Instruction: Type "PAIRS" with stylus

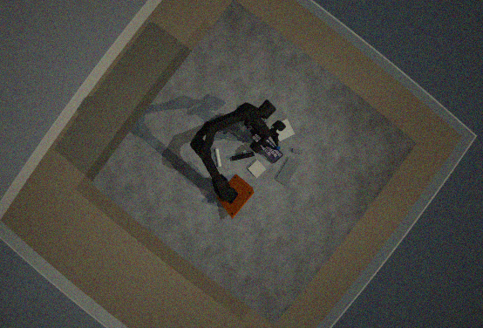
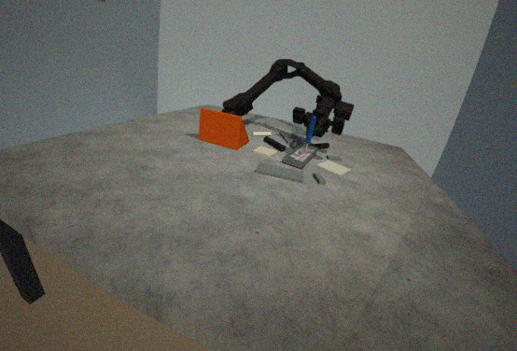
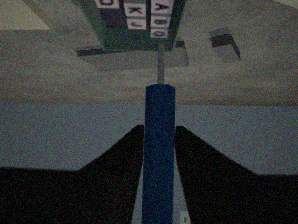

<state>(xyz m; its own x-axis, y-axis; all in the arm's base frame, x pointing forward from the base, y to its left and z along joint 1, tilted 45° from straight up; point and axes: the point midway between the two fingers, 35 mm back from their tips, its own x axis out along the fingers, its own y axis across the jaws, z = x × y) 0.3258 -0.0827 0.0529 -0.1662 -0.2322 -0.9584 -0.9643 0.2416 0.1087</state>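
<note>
Right now my gripper tip is 110 mm short of the white pad, 10 mm to the right of it and 100 mm above it. From my gripper tip the other things lie so: blue stylus: 10 mm below; then cream pad: 140 mm behind, 10 mm to the left, 100 mm below.
</note>
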